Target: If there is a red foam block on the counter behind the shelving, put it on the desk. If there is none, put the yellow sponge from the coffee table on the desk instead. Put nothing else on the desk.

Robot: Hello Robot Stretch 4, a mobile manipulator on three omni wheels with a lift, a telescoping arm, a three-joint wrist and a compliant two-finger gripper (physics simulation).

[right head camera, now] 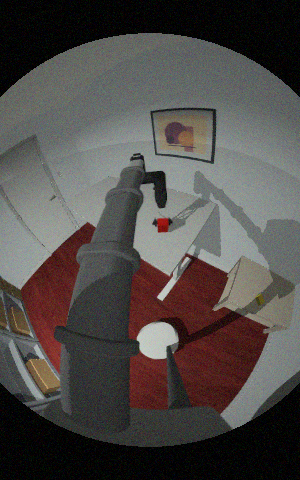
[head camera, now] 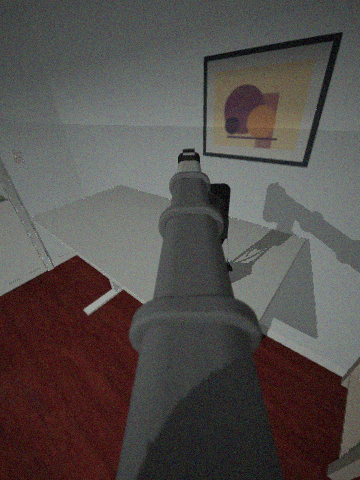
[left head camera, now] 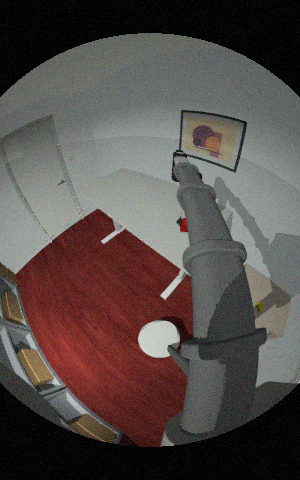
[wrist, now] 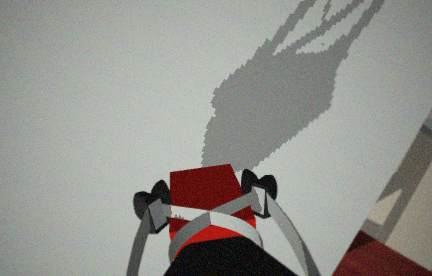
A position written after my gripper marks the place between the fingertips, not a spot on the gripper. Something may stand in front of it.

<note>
I see my gripper [wrist: 205, 190], a red foam block [wrist: 206, 188], a white desk [head camera: 116, 231], a beige coffee table [right head camera: 250, 279] and a framed picture [head camera: 263, 104].
The white desk also shows in the right head camera view [right head camera: 164, 250], in the left head camera view [left head camera: 147, 206] and in the wrist view [wrist: 106, 106]. The framed picture is seen too in the right head camera view [right head camera: 189, 132] and in the left head camera view [left head camera: 215, 138].
</note>
